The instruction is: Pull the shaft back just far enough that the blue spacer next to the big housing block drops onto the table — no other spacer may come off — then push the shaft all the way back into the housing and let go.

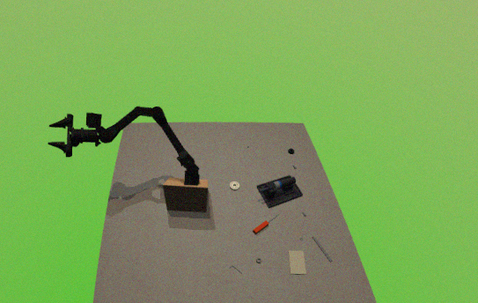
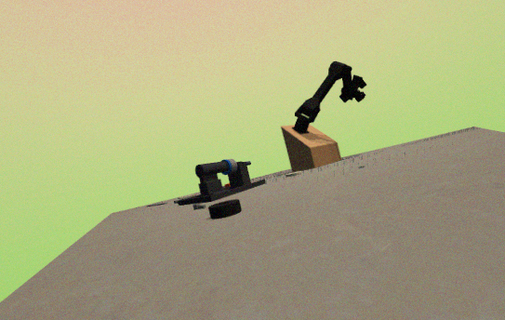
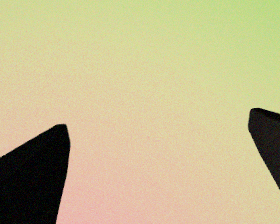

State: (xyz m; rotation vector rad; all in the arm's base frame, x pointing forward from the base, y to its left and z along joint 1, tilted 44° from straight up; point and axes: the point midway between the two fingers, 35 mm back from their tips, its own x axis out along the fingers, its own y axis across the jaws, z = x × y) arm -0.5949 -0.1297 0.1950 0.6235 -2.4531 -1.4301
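Now: the dark shaft 1050 mm ahead of my gripper tip, 40 mm to the left of it and 360 mm below it. Also, from my gripper tip: black disc: 1240 mm ahead, 380 mm to the left, 430 mm below; then beige card: 1140 mm ahead, 350 mm to the right, 440 mm below; then red-handled screwdriver: 1010 mm ahead, 140 mm to the right, 430 mm below.
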